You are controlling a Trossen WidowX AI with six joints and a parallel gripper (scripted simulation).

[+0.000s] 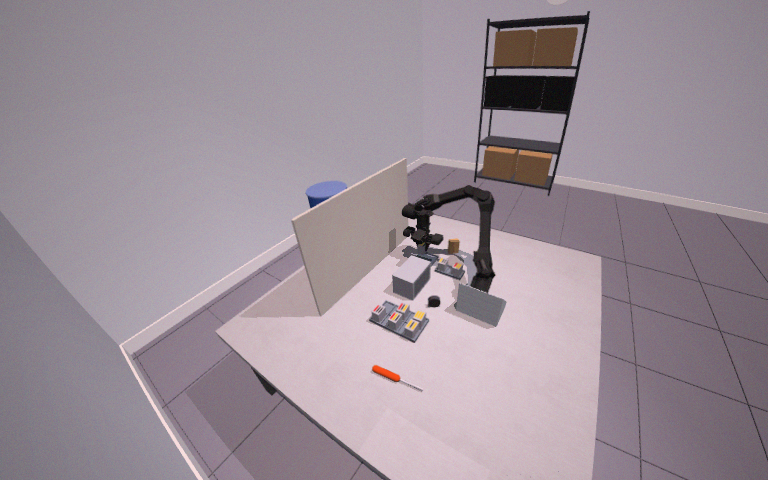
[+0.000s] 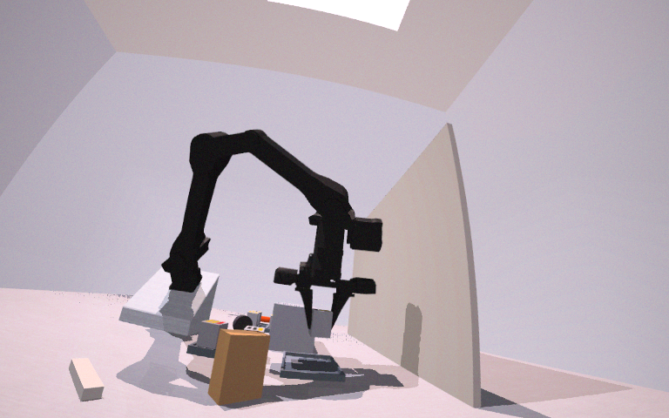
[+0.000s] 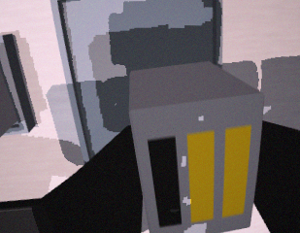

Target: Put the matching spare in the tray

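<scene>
My gripper tip is 60 mm above the flat grey tray and 10 mm past it. The rest, counted from my gripper tip: rack: 150 mm behind, 60 mm below, 20 mm to the left; then brown box: 140 mm to the right, 110 mm behind, 30 mm below; then grey mounted unit: 190 mm to the left, 40 mm behind, 10 mm below.
</scene>
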